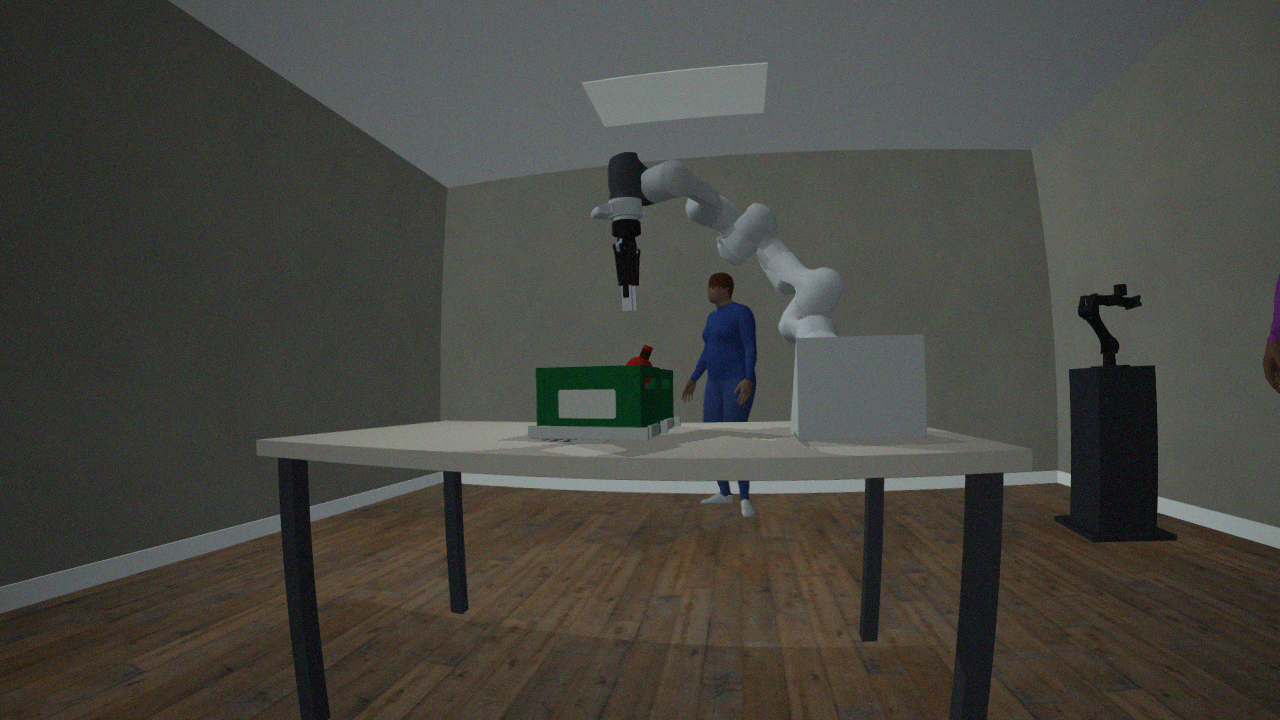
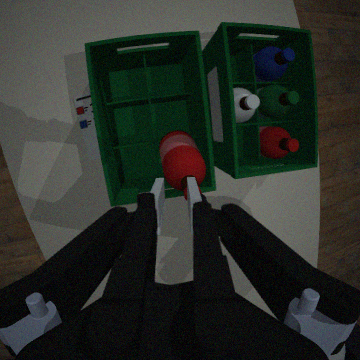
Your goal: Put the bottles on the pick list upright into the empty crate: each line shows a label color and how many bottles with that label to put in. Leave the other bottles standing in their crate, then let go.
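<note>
A red bottle leans in the near-end right compartment of the left green crate, its neck over the end wall. That crate's other compartments are empty. The second green crate holds a blue bottle, a white bottle, a green bottle and a red bottle. The pick list shows a red and a blue square with small marks too blurred to count. My gripper is closed to a narrow gap, holds nothing and hangs well above the leaning bottle.
Both crates stand side by side on the pale table. A grey box stands at the right beside the arm's base. A person in blue stands behind the table. A small black arm is on a pedestal at the far right.
</note>
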